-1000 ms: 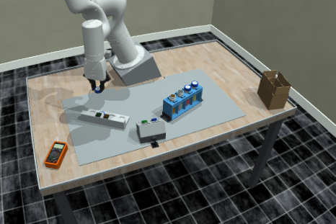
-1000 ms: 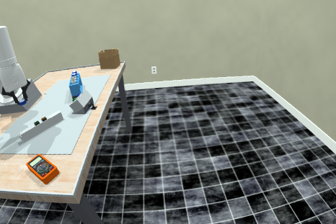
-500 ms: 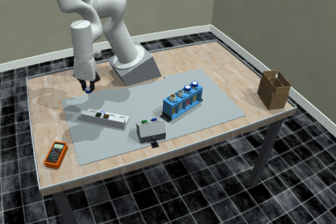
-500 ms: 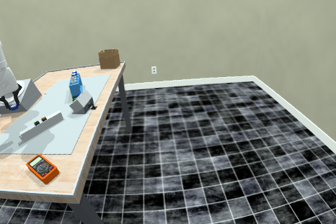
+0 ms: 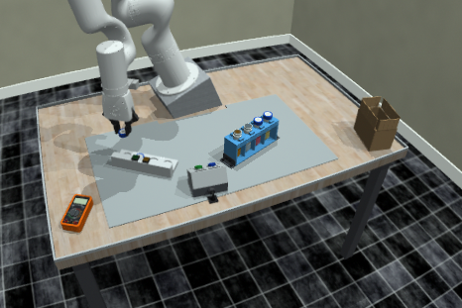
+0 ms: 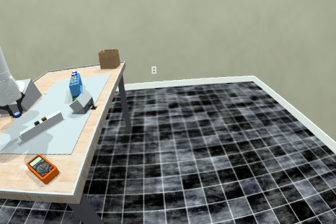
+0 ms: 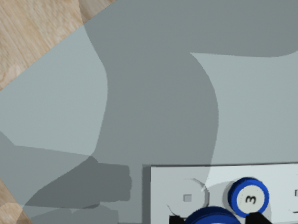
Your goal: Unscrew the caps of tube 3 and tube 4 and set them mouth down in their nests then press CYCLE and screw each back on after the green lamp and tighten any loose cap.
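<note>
Right now my hand is 20 cm short of the blue key, 25 cm to the right of it and 7 cm above it. From my hand the other things lie so: green key: 20 cm ahead, 21 cm to the left, 7 cm below; blue-and-white cap: 2 cm below; key housing: 22 cm ahead, 23 cm to the left, 8 cm below.
</note>
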